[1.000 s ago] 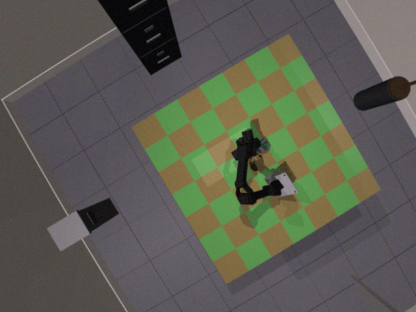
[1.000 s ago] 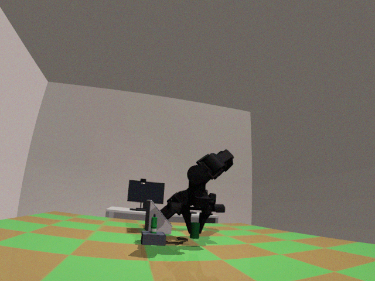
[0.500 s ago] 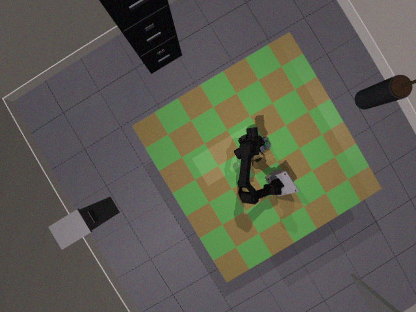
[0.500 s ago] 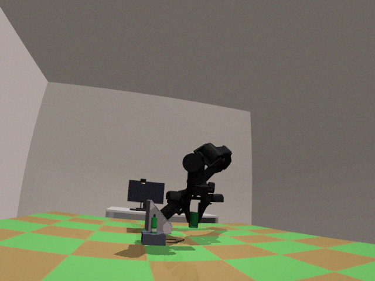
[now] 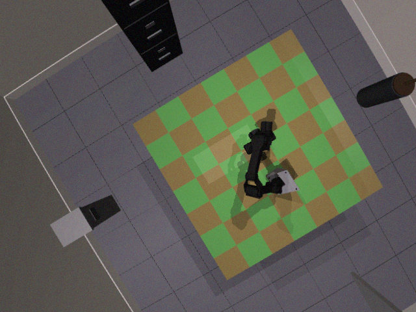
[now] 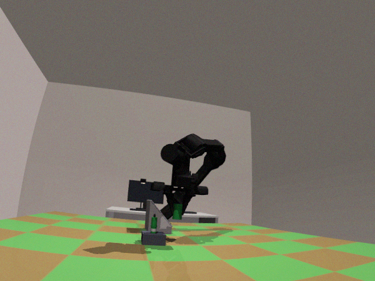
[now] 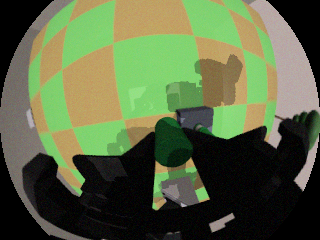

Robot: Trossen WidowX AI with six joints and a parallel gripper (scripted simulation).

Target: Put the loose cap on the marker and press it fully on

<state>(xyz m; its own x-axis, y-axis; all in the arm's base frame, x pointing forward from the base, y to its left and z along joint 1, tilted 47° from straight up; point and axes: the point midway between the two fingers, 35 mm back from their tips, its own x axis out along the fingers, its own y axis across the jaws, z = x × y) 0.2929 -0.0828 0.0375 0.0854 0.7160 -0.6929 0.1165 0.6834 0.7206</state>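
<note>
The dark grey holder block lies 9 cm below my gripper tip, 7 cm to the right of it and 4 cm behind it. Also, from my gripper tip: green cap (1 cm above).
</note>
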